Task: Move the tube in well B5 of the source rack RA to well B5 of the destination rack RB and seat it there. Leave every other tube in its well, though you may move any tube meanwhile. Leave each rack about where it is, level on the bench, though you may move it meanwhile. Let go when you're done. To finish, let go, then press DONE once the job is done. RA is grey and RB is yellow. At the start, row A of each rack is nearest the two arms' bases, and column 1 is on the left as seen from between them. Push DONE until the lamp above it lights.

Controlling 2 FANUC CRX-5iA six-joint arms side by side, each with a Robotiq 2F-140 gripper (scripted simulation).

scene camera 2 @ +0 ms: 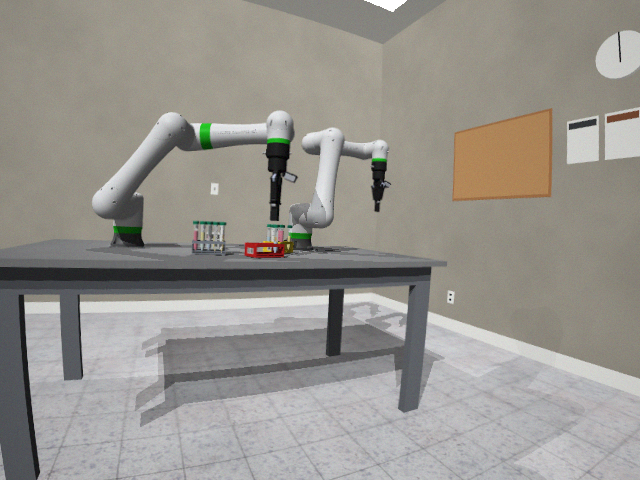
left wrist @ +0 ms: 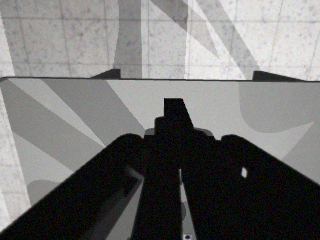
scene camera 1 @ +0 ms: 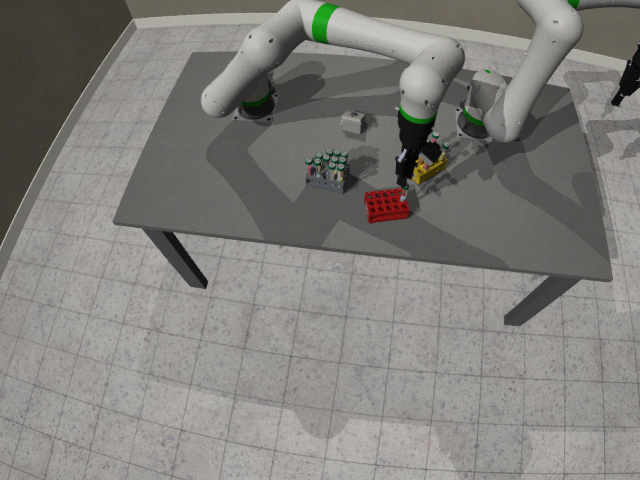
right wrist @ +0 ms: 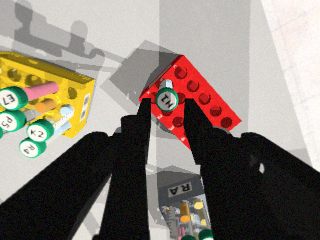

Observation:
In view: the left gripper (left wrist: 172,113), the right gripper (scene camera 2: 274,220), a red rack (scene camera 1: 386,211), a grey rack RA (right wrist: 186,191) and a green-capped tube marked k2 (right wrist: 41,130).
The red rack shows as well in the right wrist view (right wrist: 188,83). The right gripper shows as well in the right wrist view (right wrist: 167,112). The left wrist view misses the red rack: it is out of frame. The left wrist view misses the grey rack RA: it is out of frame.

